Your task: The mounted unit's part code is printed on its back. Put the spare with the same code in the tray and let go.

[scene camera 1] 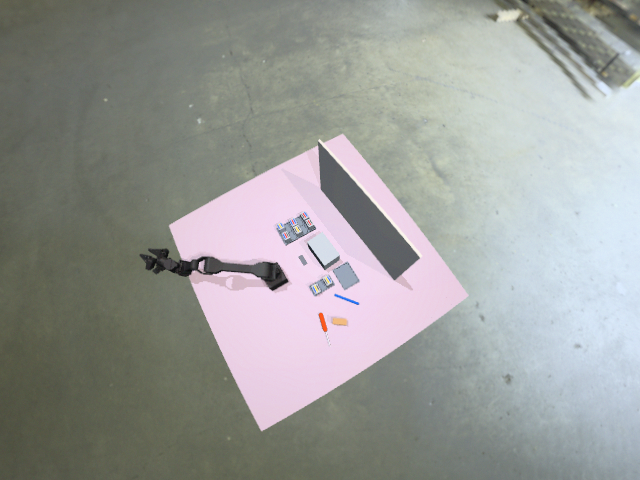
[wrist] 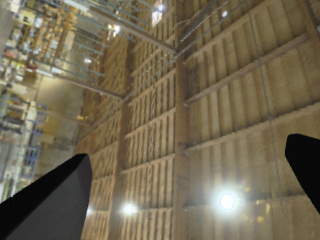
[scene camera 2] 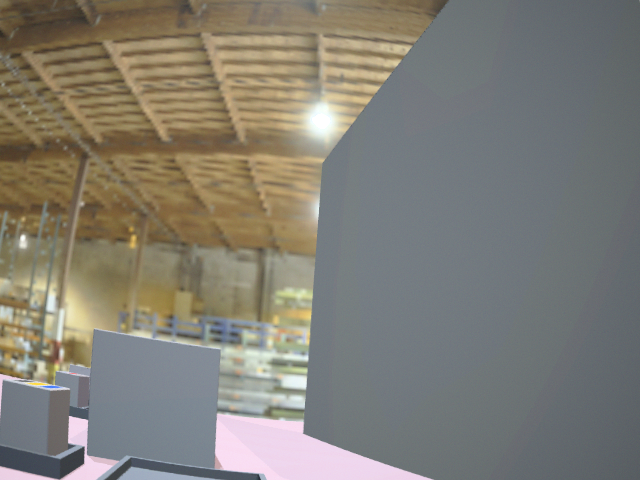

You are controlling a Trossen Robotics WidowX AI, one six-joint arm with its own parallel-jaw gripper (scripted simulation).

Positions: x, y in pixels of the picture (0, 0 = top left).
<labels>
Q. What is my gripper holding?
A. Nothing.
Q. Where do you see a mounted unit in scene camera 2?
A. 149, 398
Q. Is my gripper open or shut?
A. Open.
</labels>
